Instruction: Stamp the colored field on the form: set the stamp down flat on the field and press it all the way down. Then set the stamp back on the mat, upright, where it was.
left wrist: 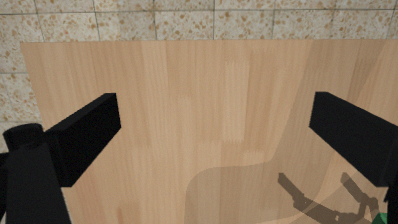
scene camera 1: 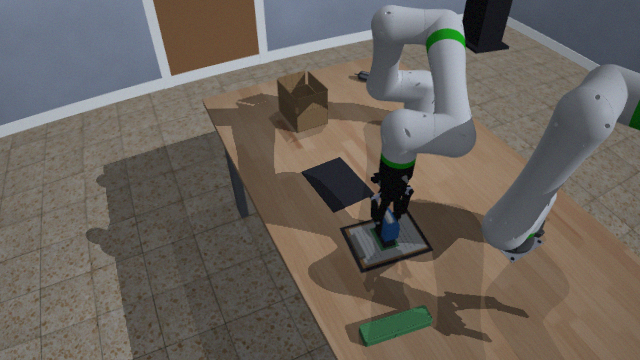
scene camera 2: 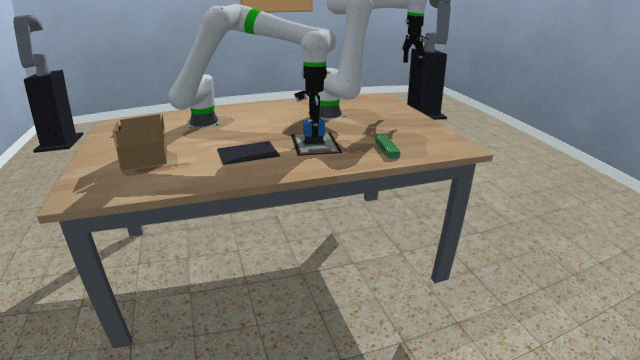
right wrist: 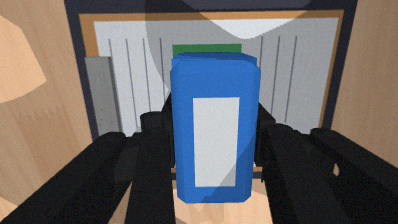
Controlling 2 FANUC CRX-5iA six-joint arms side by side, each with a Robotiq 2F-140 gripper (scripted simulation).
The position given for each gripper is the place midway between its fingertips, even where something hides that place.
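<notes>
The left gripper point(left wrist: 214, 110) is visible, and so is the right gripper point(scene camera 1: 385, 230), which the right wrist view shows too point(right wrist: 209, 106). A dark mat point(scene camera 1: 339, 186) appears in scene camera 2 as well point(scene camera 2: 248, 152), while in the left wrist view the mat is out of frame, and in the right wrist view it is likewise out of frame. The scene also includes a blue stamp point(right wrist: 215, 95).
</notes>
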